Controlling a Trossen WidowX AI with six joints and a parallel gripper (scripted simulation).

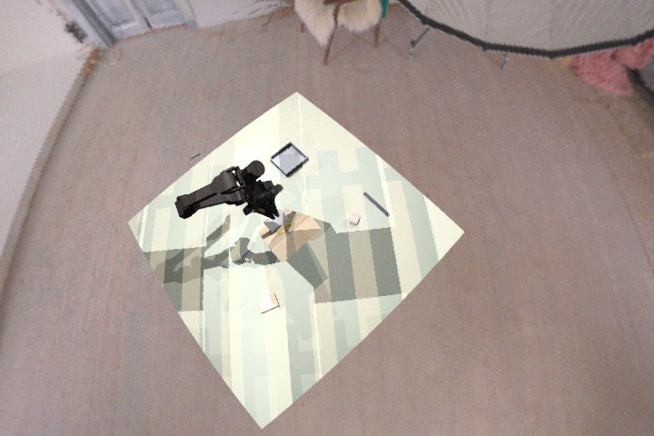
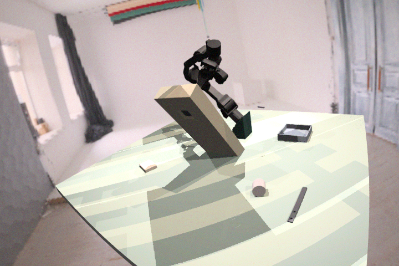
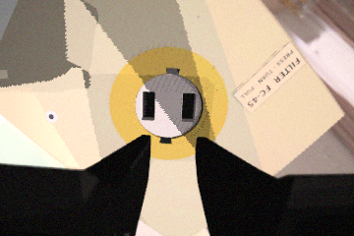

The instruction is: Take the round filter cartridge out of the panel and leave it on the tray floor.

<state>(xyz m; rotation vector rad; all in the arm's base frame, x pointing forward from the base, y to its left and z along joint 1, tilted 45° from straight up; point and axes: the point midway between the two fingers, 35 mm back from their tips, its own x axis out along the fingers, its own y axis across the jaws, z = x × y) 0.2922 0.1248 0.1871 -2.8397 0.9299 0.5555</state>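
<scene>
My gripper tip is 60 mm short of the round filter cartridge, 40 mm above it and 10 mm to the left of it. The rest, counted from my gripper tip: small tan block: 310 mm below, 290 mm to the right, 100 mm ahead; grey tray: 340 mm to the left, 310 mm below, 310 mm behind.
</scene>
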